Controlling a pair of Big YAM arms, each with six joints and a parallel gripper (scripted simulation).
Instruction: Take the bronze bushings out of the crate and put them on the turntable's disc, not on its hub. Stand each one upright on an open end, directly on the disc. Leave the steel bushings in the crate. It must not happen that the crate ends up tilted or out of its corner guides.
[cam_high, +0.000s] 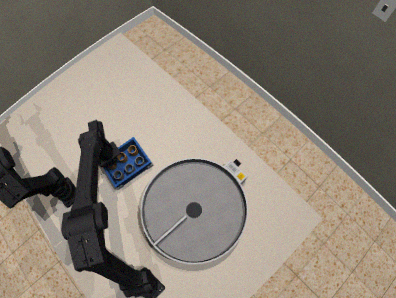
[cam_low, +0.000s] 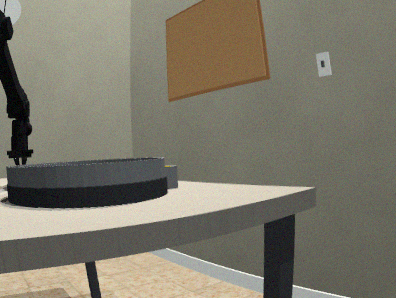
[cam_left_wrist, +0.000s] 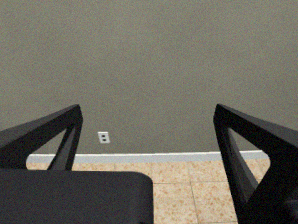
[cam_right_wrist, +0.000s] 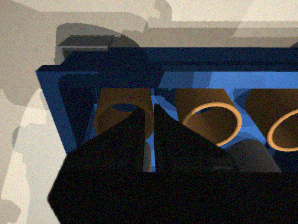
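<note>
Right now my right hand is 40 mm to the left of the blue crate, 30 mm short of it and 10 mm above it. From my right hand the other things lie so: turntable disc (400 mm to the right, 90 mm ahead, 10 mm above).
</note>
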